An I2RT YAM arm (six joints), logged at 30 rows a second.
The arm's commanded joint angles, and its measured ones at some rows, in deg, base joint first. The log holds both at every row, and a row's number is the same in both.
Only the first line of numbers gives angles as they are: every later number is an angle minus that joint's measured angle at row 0.
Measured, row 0: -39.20, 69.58, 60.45, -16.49, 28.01, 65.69
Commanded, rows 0 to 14: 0.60, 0.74, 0.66, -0.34, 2.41, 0.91; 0.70, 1.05, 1.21, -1.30, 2.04, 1.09; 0.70, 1.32, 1.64, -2.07, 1.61, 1.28; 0.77, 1.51, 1.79, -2.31, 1.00, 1.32; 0.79, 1.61, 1.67, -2.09, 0.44, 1.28; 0.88, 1.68, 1.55, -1.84, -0.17, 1.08; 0.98, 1.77, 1.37, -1.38, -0.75, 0.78; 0.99, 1.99, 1.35, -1.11, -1.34, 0.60; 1.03, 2.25, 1.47, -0.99, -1.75, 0.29; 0.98, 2.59, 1.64, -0.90, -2.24, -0.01; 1.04, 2.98, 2.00, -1.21, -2.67, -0.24; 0.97, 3.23, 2.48, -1.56, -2.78, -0.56; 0.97, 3.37, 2.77, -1.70, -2.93, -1.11; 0.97, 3.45, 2.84, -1.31, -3.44, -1.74; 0.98, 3.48, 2.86, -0.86, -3.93, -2.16
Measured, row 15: 0.74, 3.30, 0.13, -1.33, -3.06, -0.81
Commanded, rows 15 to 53: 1.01, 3.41, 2.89, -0.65, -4.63, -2.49; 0.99, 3.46, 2.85, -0.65, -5.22, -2.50; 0.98, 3.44, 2.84, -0.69, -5.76, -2.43; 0.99, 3.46, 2.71, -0.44, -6.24, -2.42; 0.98, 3.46, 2.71, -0.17, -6.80, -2.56; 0.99, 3.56, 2.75, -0.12, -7.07, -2.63; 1.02, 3.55, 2.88, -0.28, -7.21, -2.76; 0.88, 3.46, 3.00, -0.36, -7.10, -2.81; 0.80, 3.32, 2.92, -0.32, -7.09, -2.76; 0.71, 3.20, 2.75, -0.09, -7.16, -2.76; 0.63, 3.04, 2.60, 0.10, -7.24, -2.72; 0.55, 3.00, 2.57, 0.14, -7.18, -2.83; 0.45, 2.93, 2.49, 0.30, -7.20, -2.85; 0.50, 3.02, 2.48, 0.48, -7.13, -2.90; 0.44, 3.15, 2.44, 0.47, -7.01, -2.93; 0.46, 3.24, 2.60, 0.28, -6.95, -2.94; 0.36, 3.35, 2.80, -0.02, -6.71, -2.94; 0.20, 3.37, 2.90, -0.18, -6.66, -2.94; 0.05, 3.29, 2.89, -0.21, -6.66, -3.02; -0.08, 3.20, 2.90, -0.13, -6.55, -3.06; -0.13, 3.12, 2.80, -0.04, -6.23, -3.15; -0.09, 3.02, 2.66, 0.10, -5.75, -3.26; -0.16, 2.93, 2.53, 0.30, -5.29, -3.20; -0.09, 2.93, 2.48, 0.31, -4.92, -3.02; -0.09, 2.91, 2.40, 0.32, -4.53, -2.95; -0.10, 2.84, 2.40, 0.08, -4.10, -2.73; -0.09, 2.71, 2.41, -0.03, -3.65, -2.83; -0.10, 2.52, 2.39, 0.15, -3.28, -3.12; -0.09, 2.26, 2.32, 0.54, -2.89, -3.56; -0.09, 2.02, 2.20, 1.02, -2.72, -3.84; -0.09, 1.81, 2.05, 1.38, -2.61, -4.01; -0.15, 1.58, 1.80, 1.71, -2.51, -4.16; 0.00, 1.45, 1.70, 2.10, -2.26, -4.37; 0.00, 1.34, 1.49, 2.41, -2.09, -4.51; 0.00, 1.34, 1.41, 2.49, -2.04, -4.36; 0.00, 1.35, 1.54, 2.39, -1.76, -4.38; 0.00, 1.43, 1.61, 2.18, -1.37, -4.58; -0.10, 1.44, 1.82, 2.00, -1.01, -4.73; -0.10, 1.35, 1.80, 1.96, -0.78, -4.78
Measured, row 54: 0.59, 2.41, 0.15, -1.29, -6.91, -4.39
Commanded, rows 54 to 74: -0.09, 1.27, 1.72, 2.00, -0.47, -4.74; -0.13, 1.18, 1.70, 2.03, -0.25, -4.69; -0.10, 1.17, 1.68, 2.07, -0.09, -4.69; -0.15, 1.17, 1.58, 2.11, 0.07, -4.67; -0.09, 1.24, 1.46, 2.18, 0.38, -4.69; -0.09, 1.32, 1.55, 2.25, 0.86, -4.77; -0.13, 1.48, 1.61, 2.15, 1.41, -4.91; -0.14, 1.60, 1.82, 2.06, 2.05, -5.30; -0.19, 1.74, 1.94, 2.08, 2.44, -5.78; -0.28, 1.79, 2.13, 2.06, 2.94, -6.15; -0.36, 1.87, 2.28, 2.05, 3.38, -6.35; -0.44, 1.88, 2.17, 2.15, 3.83, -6.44; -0.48, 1.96, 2.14, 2.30, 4.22, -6.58; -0.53, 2.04, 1.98, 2.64, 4.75, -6.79; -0.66, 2.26, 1.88, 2.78, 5.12, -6.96; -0.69, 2.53, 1.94, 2.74, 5.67, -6.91; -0.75, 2.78, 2.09, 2.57, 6.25, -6.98; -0.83, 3.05, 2.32, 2.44, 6.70, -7.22; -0.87, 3.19, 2.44, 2.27, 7.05, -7.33; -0.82, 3.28, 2.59, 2.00, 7.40, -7.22; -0.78, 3.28, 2.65, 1.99, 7.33, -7.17
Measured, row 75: -0.46, 2.60, 0.19, 1.33, 2.95, -6.82
